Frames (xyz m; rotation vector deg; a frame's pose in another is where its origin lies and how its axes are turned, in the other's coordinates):
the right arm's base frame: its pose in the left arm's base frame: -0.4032 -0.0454 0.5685 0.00 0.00 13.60
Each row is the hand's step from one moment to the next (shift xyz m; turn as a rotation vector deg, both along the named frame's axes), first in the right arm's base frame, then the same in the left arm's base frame.
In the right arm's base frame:
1: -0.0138 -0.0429 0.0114 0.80 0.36 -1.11
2: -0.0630 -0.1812 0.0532 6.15 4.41 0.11
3: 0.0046 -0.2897 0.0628 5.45 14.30 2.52
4: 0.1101 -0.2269 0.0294 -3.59 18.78 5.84
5: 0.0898 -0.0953 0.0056 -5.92 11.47 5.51
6: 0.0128 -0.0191 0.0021 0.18 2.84 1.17
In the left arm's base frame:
1: -0.0033 -0.0449 0.0114 0.69 0.54 -1.11
2: -0.0186 -0.1909 0.0532 4.94 5.73 0.11
3: 0.0726 -0.2805 0.0628 1.93 15.18 2.52
4: 0.1604 -0.1946 0.0294 -7.91 17.41 5.84
5: 0.1097 -0.0715 0.0056 -8.45 9.76 5.51
6: 0.0169 -0.0156 0.0021 -0.49 2.80 1.17

